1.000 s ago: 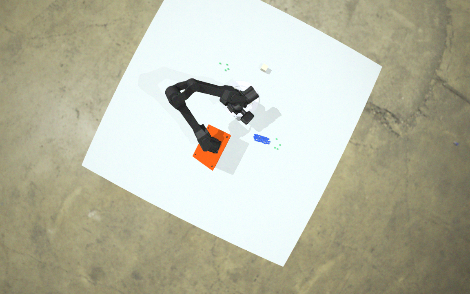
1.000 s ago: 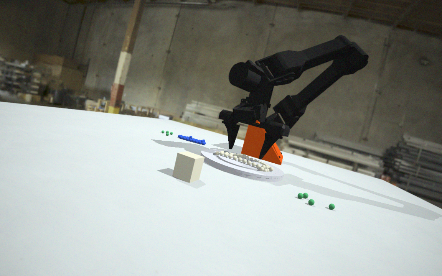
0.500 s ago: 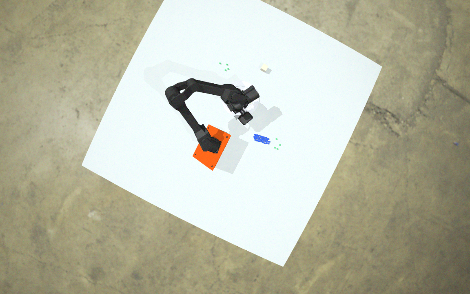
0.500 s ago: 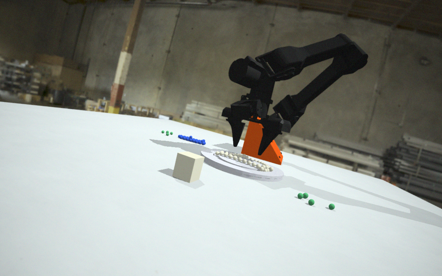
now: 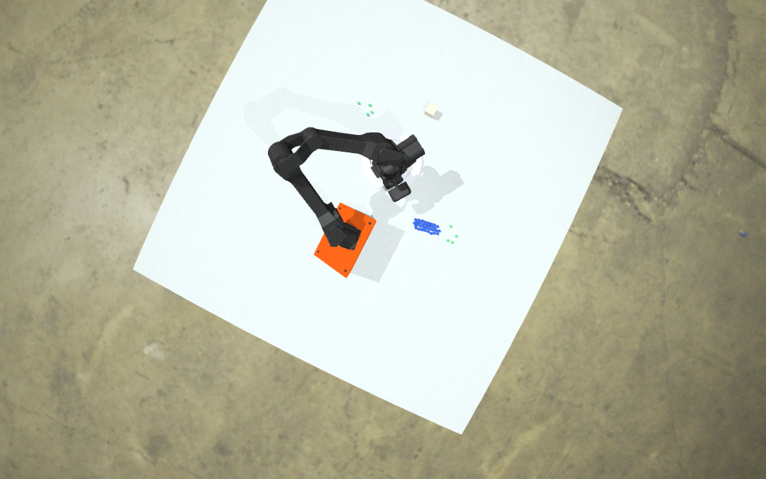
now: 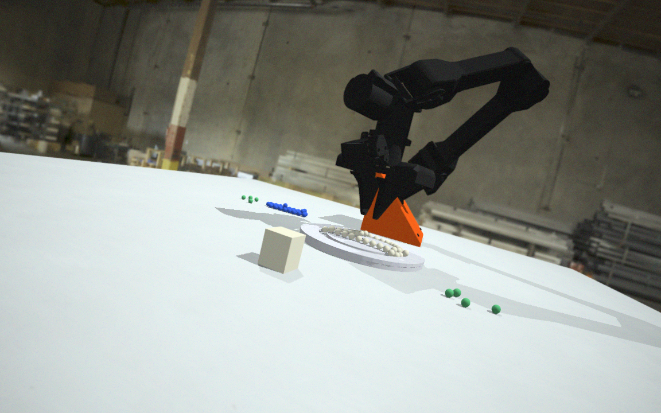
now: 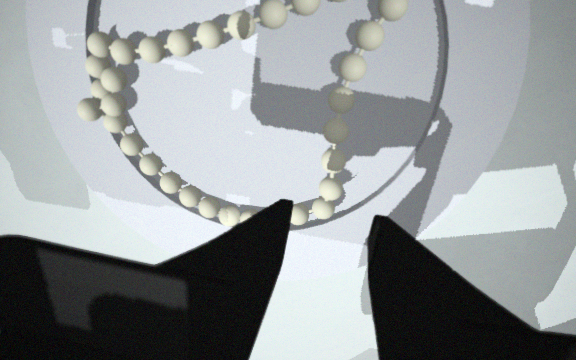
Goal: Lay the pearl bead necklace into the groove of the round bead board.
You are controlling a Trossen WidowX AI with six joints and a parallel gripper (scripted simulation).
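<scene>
Now: the round bead board 5 cm ahead of my gripper tip and 4 cm below it. Also, from my gripper tip: cream cube 26 cm ahead, 6 cm to the right, 3 cm below.
</scene>
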